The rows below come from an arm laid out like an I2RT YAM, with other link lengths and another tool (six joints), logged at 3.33 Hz.
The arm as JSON. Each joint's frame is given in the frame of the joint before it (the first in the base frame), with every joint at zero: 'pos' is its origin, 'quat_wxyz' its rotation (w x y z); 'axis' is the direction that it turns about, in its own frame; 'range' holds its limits. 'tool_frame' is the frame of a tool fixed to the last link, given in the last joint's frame.
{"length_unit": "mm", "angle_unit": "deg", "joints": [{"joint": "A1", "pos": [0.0, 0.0, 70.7], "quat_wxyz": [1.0, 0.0, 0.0, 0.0], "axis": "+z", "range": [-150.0, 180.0]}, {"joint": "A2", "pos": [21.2, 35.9, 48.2], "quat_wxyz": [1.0, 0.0, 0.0, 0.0], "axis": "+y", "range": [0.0, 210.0]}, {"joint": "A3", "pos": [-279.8, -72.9, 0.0], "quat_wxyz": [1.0, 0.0, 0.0, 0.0], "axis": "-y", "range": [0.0, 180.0]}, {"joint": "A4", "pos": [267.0, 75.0, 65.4], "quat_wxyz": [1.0, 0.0, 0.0, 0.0], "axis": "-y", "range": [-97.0, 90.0]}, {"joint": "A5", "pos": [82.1, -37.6, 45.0], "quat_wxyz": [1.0, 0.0, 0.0, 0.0], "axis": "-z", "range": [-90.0, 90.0]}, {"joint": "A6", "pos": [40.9, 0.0, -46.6], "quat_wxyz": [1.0, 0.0, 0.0, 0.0], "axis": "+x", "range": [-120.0, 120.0]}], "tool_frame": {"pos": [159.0, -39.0, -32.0], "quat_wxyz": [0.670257, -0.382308, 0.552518, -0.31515]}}
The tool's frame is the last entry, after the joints.
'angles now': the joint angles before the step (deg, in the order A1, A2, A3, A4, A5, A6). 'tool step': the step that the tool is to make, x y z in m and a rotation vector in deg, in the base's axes. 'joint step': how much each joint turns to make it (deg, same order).
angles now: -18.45 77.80 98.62 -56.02 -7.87 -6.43
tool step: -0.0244 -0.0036 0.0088 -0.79 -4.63 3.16
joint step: -5.54 -7.32 -6.93 3.40 -7.78 -4.07
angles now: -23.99 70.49 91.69 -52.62 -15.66 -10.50
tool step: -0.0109 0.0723 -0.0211 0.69 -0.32 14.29
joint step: 6.09 -7.40 -8.87 0.22 -7.35 -3.93
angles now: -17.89 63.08 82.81 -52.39 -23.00 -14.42
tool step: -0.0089 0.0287 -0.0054 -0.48 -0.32 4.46
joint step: 4.24 -3.28 -3.04 0.01 0.01 -0.47
